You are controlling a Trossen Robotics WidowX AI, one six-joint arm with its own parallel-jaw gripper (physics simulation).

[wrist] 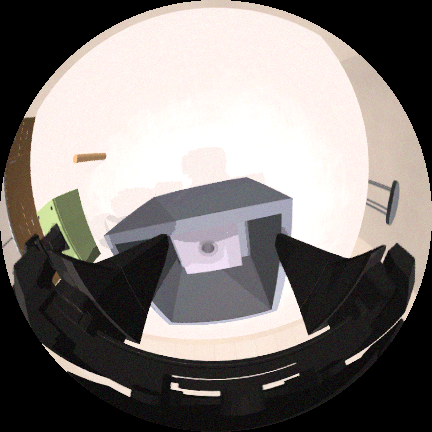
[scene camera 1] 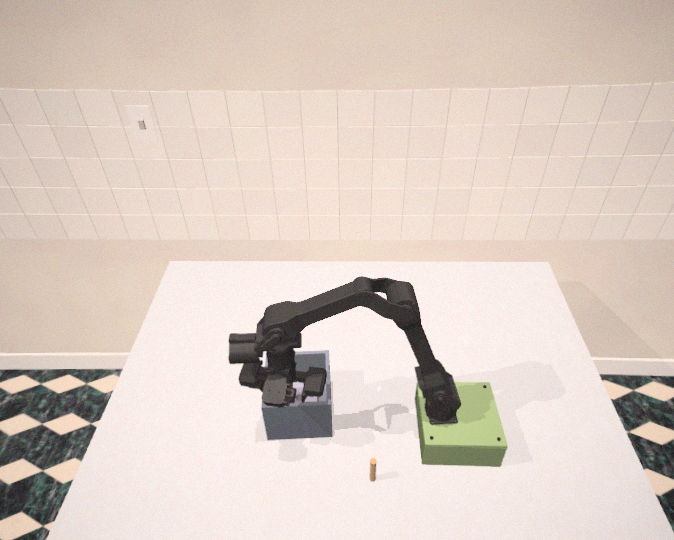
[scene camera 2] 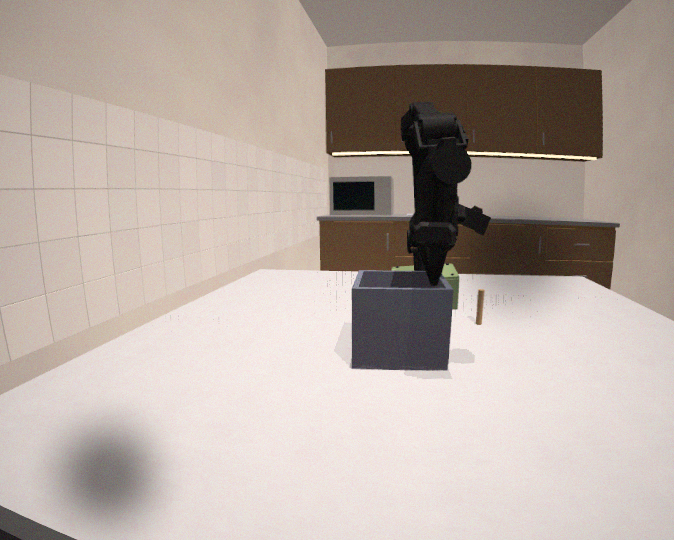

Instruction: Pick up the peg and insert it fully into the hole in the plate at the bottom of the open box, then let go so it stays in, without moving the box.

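Places are measured from the arm's base along level axes (x left, y down, z back), in centimetres.
Pixels of known places: gripper, fingertip midpoint: (wrist: 223, 240) (scene camera 2: 436, 280); arm's base, link origin: (wrist: 59, 237) (scene camera 1: 441, 412).
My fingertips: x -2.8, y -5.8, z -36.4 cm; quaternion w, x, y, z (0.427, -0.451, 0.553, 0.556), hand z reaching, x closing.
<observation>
For each thing: its top centre in the pictures, then the offset to it from my fingertips. "spot": a spot on its surface instead. Level surfaces: height alone.
- orange-brown peg, top centre: (wrist: 74, 158) (scene camera 2: 481, 289) (scene camera 1: 373, 461) dy +6.0, dx +13.5, dz +18.9 cm
- blue-grey open box, top centre: (wrist: 207, 292) (scene camera 2: 400, 278) (scene camera 1: 296, 377) dy +0.2, dx -5.9, dz +2.6 cm
- pale lilac plate, top centre: (wrist: 207, 249) (scene camera 1: 299, 396) dy +7.9, dx -5.9, dz +2.6 cm
- round hole, surface spot: (wrist: 208, 248) spot: dy +9.3, dx -6.7, dz +2.7 cm
- white table, surface height: dy +14.0 cm
The orange-brown peg (scene camera 1: 373, 469) (scene camera 2: 479, 307) (wrist: 90, 158) stands upright on the table, outside the box and apart from the gripper. The blue-grey open box (scene camera 1: 298, 421) (scene camera 2: 401, 329) (wrist: 215, 192) stands on the table, left of the peg in scene camera 1. In the wrist view, the pale lilac plate (wrist: 227, 262) lies at its bottom, and the round hole (wrist: 208, 248) in it shows unfilled. My gripper (scene camera 1: 297, 397) (scene camera 2: 433, 280) (wrist: 223, 240) is open and empty, pointing down over the box opening, with its fingertips near rim height. Whether a finger touches the rim is unclear.
The arm's base stands on a green block (scene camera 1: 472, 430) (scene camera 2: 453, 289) (wrist: 75, 222) to the right of the box in scene camera 1. The arm arches from there to the box. The white table (scene camera 1: 225, 495) (scene camera 2: 253, 438) (wrist: 200, 75) carries them all.
</observation>
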